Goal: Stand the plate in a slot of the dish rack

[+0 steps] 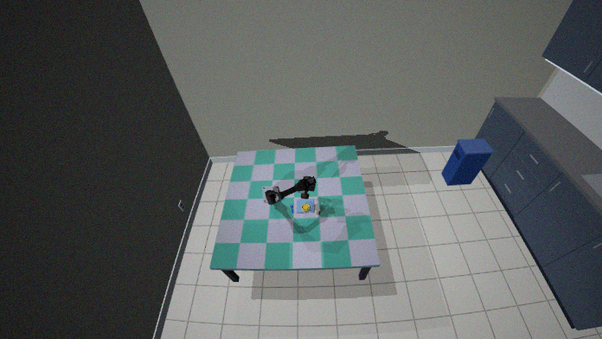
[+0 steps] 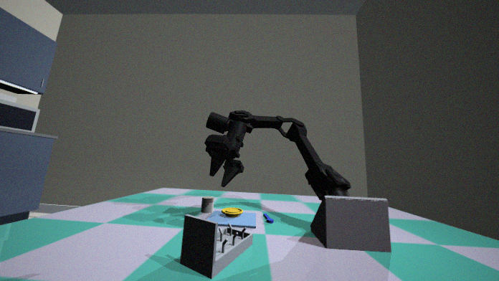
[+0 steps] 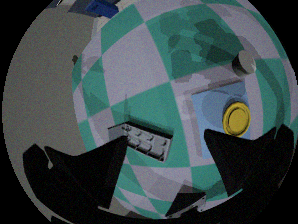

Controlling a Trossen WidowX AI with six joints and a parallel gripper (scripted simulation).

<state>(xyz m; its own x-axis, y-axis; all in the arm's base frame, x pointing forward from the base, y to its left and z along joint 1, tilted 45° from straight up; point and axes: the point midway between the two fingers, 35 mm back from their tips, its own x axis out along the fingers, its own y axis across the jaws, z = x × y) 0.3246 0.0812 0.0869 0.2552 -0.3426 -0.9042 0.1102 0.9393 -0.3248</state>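
Right now my gripper tip is 3 cm past the yellow plate, 11 cm to the left of it and 11 cm above it. Also, from my gripper tip: grey dish rack: 5 cm behind, 11 cm to the left, 10 cm below; cup: 8 cm ahead, 15 cm to the right, 10 cm below; light blue mat: 3 cm behind, 9 cm to the right, 12 cm below.
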